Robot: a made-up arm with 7 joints.
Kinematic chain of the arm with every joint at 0, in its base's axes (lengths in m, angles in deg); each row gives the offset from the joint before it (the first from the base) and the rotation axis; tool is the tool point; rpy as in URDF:
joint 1: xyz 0 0 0.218 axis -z
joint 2: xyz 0 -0.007 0.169 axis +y
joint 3: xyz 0 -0.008 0.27 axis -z
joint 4: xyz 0 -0.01 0.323 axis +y
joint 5: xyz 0 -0.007 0.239 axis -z
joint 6: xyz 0 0 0.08 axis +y
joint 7: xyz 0 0 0.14 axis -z
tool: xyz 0 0 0 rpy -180 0 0
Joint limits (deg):
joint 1: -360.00..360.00
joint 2: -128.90..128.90
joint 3: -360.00..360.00
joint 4: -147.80..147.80
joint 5: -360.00..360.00
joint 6: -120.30..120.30
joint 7: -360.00..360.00
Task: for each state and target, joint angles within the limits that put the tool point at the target. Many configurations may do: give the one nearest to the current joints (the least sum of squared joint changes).
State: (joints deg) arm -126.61 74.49 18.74 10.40 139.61 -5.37 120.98
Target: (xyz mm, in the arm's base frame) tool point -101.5 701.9 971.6
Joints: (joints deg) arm -113.52 27.27 29.11 52.27 143.32 -22.66 120.98
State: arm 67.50 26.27 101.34 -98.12 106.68 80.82 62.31
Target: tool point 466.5 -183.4 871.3
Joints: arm 69.11 37.38 108.87 -85.73 102.68 75.02 62.31
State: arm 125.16 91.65 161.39 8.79 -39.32 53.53 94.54
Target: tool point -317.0 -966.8 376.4
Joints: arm 103.61 94.29 162.52 0.85 -38.38 43.61 94.54
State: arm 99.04 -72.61 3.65 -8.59 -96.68 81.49 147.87
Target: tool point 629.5 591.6 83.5
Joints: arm 129.15 -101.04 4.19 -20.68 -100.75 82.89 147.87
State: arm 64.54 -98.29 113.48 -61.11 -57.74 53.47 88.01
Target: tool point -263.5 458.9 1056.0
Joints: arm 43.30 -59.46 137.53 -70.00 -64.00 59.33 88.01
